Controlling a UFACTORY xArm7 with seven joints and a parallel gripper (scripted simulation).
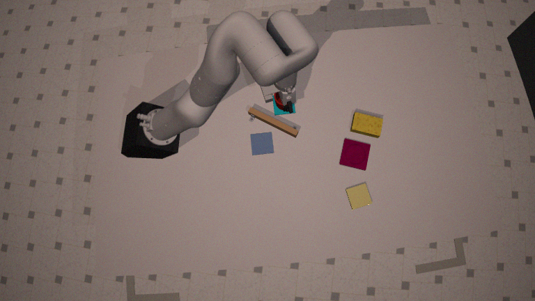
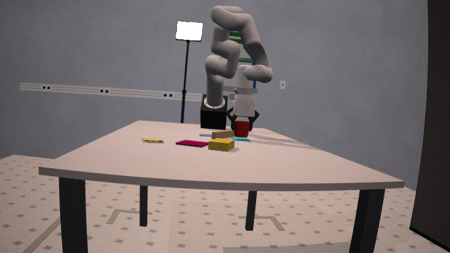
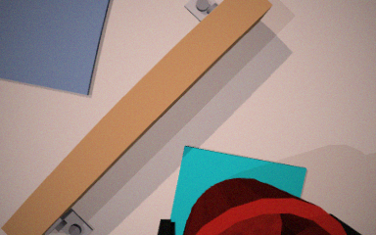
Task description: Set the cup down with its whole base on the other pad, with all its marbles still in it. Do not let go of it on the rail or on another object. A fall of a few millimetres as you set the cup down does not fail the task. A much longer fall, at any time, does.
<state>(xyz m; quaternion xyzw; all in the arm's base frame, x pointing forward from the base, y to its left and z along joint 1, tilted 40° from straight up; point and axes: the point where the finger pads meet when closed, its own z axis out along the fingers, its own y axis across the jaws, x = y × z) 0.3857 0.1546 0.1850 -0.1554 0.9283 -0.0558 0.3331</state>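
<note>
Now: hand 8 cm to the left of the wooden rail, 5 cm above it and 4 cm past it. Round my hand: red cup: 2 cm below; then green marble: 3 cm below, 1 cm ahead; then yellow sponge block: 31 cm ahead, 8 cm to the right, 4 cm below.
</note>
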